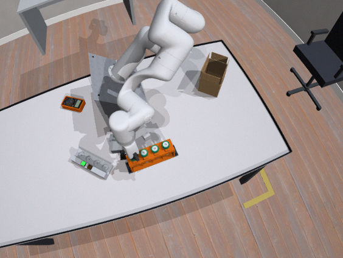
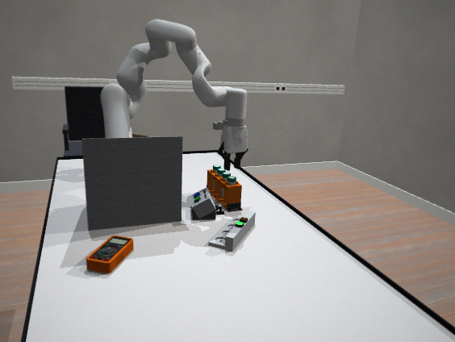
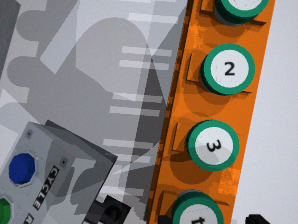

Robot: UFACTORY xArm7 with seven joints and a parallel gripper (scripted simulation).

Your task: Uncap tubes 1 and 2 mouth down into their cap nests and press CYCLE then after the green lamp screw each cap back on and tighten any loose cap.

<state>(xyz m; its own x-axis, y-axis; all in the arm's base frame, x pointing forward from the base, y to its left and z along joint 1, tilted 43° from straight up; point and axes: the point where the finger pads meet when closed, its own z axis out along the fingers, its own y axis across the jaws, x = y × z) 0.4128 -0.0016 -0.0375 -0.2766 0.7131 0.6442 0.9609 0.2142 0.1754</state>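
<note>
Right now my hand is 150 mm past the green key, 60 mm to the left of it and 110 mm above it. Round my hand: orange multimeter (470 mm behind, 290 mm to the right, 160 mm below); grey key housing (130 mm behind, 40 mm to the right, 120 mm below); blue key (140 mm behind, 20 mm to the right, 110 mm below).
</note>
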